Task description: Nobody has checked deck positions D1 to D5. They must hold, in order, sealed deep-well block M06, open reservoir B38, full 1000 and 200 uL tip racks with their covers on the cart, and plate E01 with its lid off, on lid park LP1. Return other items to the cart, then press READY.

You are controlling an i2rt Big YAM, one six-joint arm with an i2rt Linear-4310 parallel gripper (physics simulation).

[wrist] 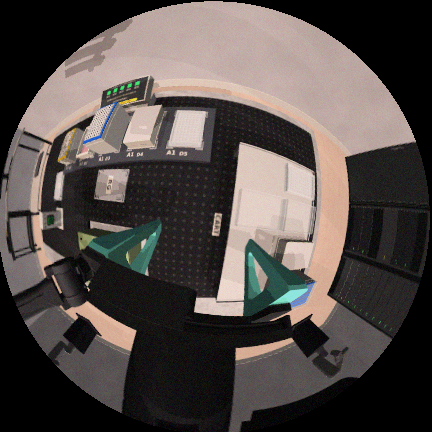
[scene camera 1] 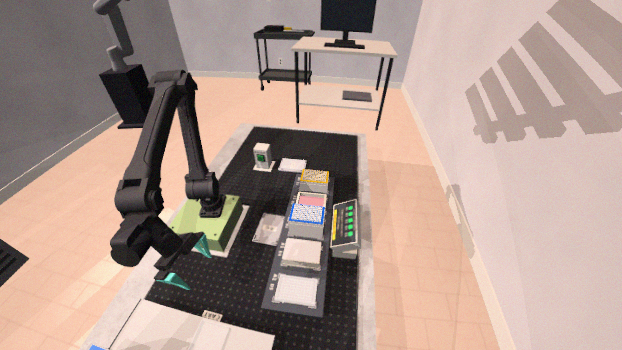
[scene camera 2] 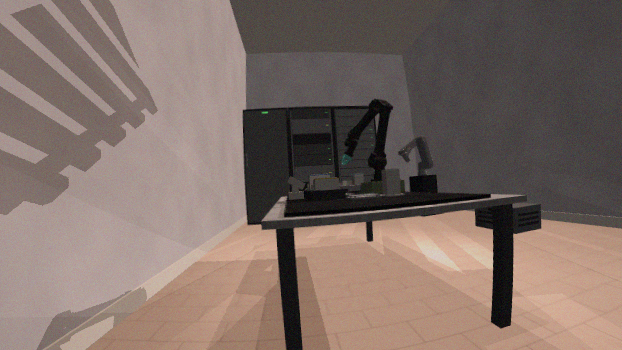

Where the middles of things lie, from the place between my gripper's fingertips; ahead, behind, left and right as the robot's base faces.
Now: the pad marked RG (scene camera 1: pixel 268 232) 14 cm ahead of my hand, 29 cm to the left of it and 22 cm below it.
